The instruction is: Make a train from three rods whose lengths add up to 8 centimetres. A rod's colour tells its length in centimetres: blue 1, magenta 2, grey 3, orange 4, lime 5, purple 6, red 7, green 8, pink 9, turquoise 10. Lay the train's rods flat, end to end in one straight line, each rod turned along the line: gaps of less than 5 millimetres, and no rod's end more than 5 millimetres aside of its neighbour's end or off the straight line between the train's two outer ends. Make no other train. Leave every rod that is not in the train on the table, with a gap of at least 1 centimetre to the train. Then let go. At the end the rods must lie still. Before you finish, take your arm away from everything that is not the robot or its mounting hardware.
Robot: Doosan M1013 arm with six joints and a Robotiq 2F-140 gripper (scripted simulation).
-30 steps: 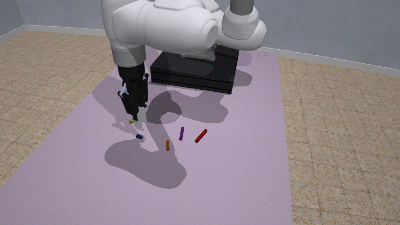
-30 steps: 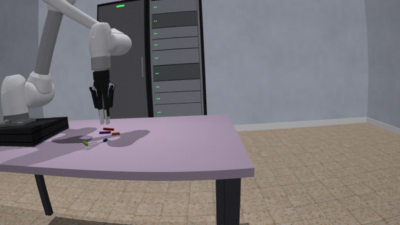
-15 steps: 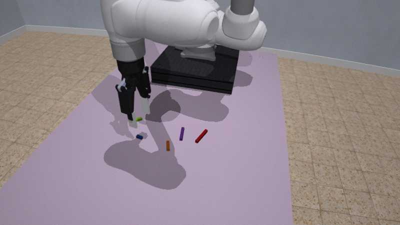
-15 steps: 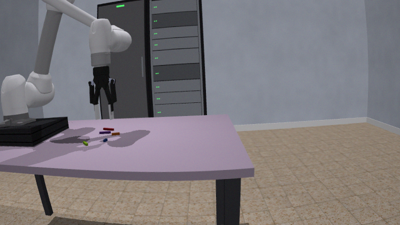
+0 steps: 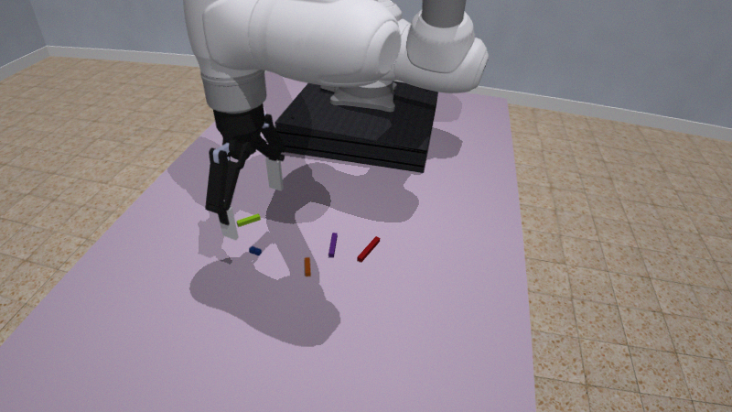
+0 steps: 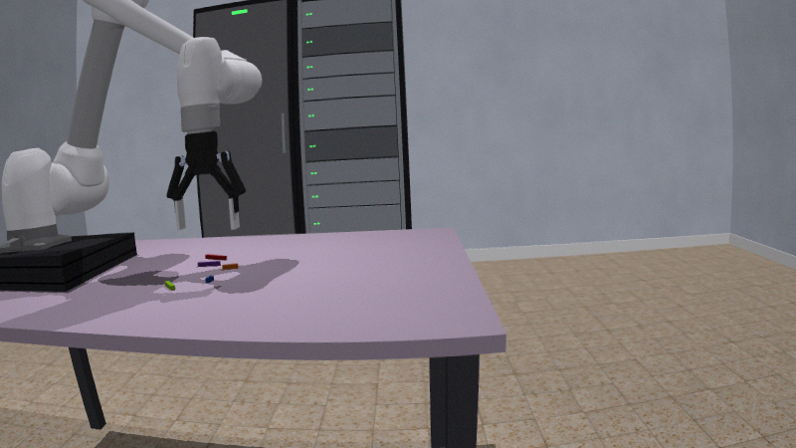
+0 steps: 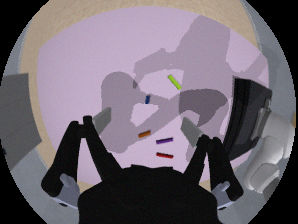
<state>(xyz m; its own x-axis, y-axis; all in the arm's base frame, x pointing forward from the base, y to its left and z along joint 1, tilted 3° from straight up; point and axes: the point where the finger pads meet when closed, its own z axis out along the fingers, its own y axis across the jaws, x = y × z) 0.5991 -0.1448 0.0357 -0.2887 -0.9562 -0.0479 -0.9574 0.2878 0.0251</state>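
Now: the purple rod 130 mm to the left of my hand, 120 mm below it and 40 mm behind it. The rest, counted from my hand: orange rod 120 mm below, 100 mm to the left, 20 mm ahead; lime rod 120 mm below, 90 mm behind, 60 mm to the right; red rod 210 mm to the left, 120 mm below, 40 mm behind.
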